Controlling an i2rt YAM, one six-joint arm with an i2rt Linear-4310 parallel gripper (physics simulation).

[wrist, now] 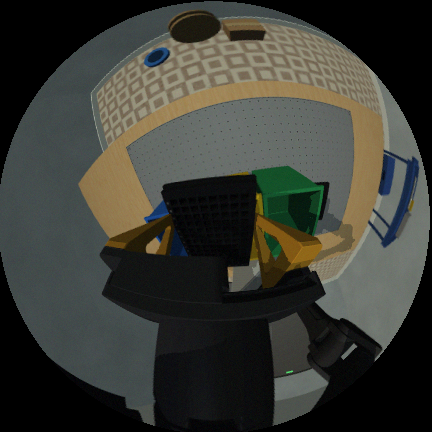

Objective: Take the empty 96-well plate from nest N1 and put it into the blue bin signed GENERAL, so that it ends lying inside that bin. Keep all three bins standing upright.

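Places are measured from the arm's base along level axes (x left, y back, z up), in metres.
Pixels of known places: gripper, fingertip midpoint: (213, 217).
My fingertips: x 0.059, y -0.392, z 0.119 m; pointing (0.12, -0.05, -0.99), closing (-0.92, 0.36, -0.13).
Note:
For each thing: its top centre in the pictures, then the offset to it from my fingertips. "spot": a spot on its surface instead. Level surfaces: height alone.
- black 96-well plate, middle of its top: (213, 241) dz +0.014, dx +0.006, dy +0.021 m
- blue bin, surface spot: (156, 214) spot: dz -0.091, dx +0.154, dy +0.014 m
- yellow bin, surface spot: (259, 205) spot: dz -0.089, dx -0.055, dy +0.055 m
- green bin, middle of its top: (292, 228) dz -0.089, dx -0.120, dy +0.130 m
- grey perforated board, its level: dz -0.269 m
- wooden table, its level: dz -0.281 m
- dark flat object, middle of its top: (314, 204) dz -0.254, dx -0.285, dy +0.209 m
A black 96-well plate (212, 220) is held between the two orange fingers of my gripper (213, 217), with its grid of wells showing. My gripper is shut on the plate. The blue bin (156, 214) shows in part at the left, behind the plate and the left finger; most of it and its sign are hidden. A yellow bin (259, 205) is mostly hidden behind the plate. The green bin (286, 180) stands to the right of the yellow one. Nest N1 cannot be made out.
A grey perforated board (240, 130) lies on the wooden table (107, 200). A dark flat object (324, 200) is beside the green bin. A patterned rug (200, 65), a round brown stool (194, 27), a blue ring-shaped object (157, 57) and a blue cart (410, 192) are beyond the table.

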